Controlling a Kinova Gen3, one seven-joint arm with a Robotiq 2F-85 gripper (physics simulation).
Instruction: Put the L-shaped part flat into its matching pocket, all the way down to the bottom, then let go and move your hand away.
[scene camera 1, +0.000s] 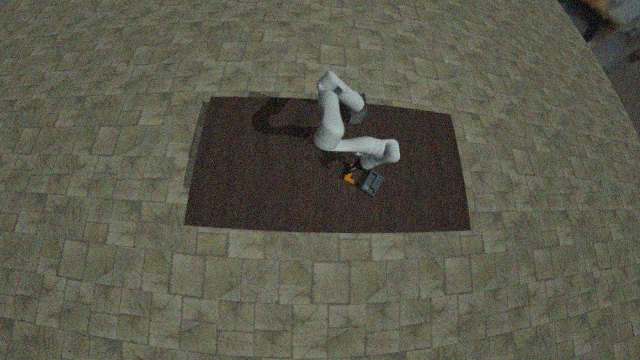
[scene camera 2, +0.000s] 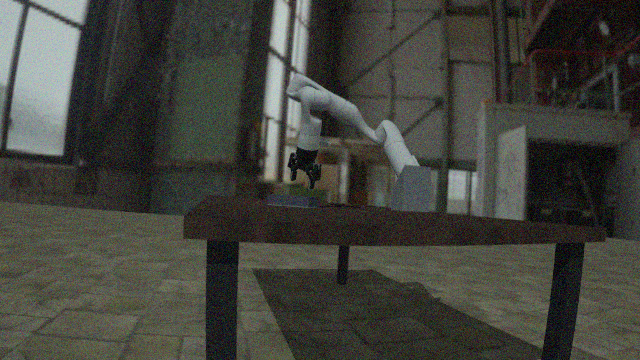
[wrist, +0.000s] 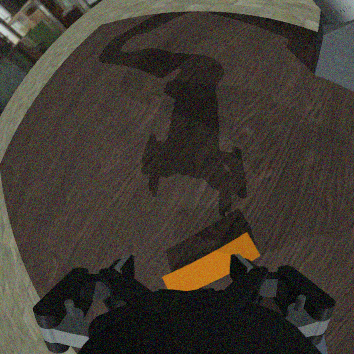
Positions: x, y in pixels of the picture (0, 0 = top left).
gripper: open, holds nothing
an orange L-shaped part (wrist: 214, 265): on the table
